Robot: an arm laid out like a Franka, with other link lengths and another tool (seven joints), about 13 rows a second.
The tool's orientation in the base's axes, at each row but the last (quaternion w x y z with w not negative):
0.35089 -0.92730 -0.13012 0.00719
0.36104 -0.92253 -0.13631 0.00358
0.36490 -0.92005 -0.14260 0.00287
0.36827 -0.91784 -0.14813 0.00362
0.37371 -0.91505 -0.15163 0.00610
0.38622 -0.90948 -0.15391 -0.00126
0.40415 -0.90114 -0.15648 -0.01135
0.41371 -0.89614 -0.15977 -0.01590
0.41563 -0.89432 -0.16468 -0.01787
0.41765 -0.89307 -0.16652 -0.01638
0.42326 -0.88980 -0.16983 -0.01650
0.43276 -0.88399 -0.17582 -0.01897
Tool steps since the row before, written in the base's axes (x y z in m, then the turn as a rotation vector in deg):
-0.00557 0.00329 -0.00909 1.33 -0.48 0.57
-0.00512 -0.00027 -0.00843 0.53 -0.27 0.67
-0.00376 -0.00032 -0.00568 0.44 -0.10 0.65
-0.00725 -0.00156 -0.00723 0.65 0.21 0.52
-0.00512 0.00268 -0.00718 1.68 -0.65 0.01
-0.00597 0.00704 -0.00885 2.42 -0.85 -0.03
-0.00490 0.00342 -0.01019 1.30 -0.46 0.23
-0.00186 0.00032 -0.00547 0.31 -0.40 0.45
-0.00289 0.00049 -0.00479 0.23 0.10 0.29
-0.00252 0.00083 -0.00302 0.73 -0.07 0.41
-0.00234 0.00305 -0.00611 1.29 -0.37 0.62
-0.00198 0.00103 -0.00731 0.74 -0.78 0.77
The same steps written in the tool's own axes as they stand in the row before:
-0.00528 0.00225 0.00957 1.21 0.29 -0.88
-0.00577 0.00454 0.00659 0.50 -0.13 -0.73
-0.00425 0.00306 0.00436 0.46 -0.25 -0.59
-0.00810 0.00401 0.00505 0.73 -0.32 -0.31
-0.00486 0.00172 0.00764 1.42 0.89 -0.66
-0.00480 -0.00007 0.01185 2.06 1.26 -0.86
-0.00522 0.00382 0.00988 1.14 0.50 -0.63
-0.00256 0.00328 0.00403 0.26 0.00 -0.63
-0.00340 0.00234 0.00380 0.29 -0.20 -0.14
-0.00265 0.00096 0.00287 0.74 -0.03 -0.40
-0.00238 0.00205 0.00650 1.22 0.16 -0.83
-0.00291 0.00432 0.00560 0.61 0.10 -1.17

